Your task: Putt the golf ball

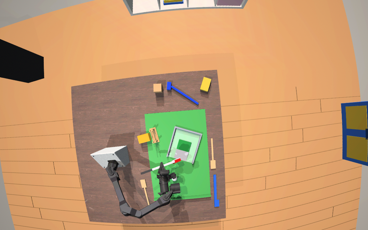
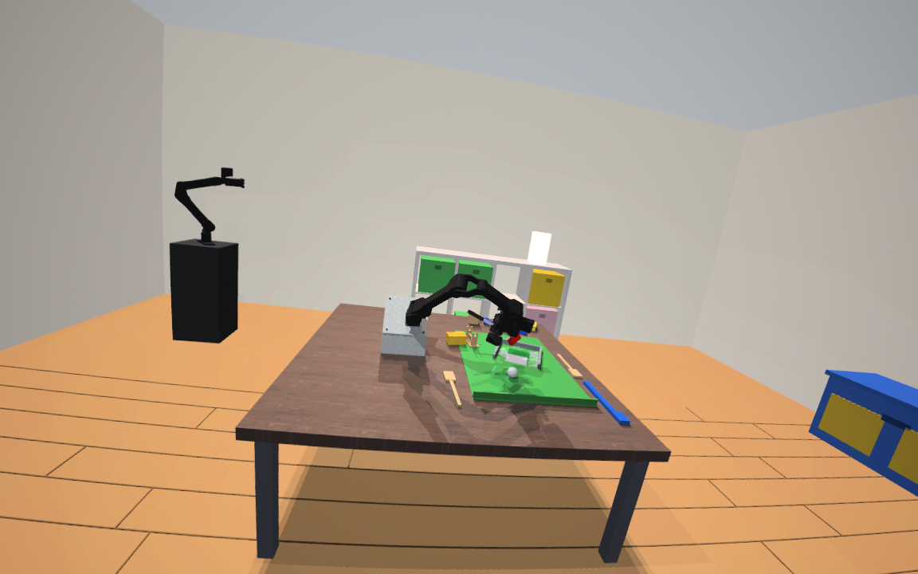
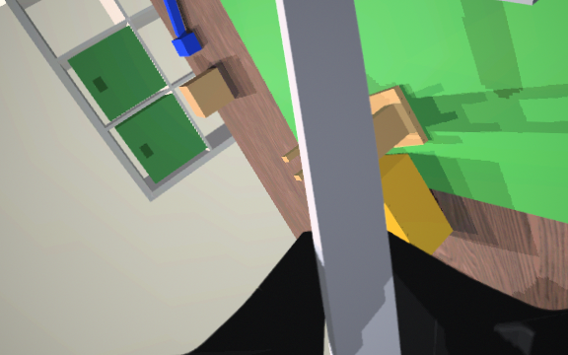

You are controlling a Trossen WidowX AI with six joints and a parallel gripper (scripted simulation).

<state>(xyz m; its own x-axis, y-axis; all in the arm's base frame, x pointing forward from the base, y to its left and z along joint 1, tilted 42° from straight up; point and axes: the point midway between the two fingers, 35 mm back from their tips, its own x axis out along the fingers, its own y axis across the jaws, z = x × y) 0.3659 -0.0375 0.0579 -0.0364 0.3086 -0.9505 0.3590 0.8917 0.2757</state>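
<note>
The white golf ball lies 5 cm ahead of my gripper tip, 19 cm to the right of it and 13 cm below it. The rest, counted from my gripper tip: red putter 2 cm to the right, 1 cm above; then yellow block 13 cm behind, 17 cm to the left, 13 cm below; then wooden piece 5 cm behind, 18 cm to the left, 12 cm below.
</note>
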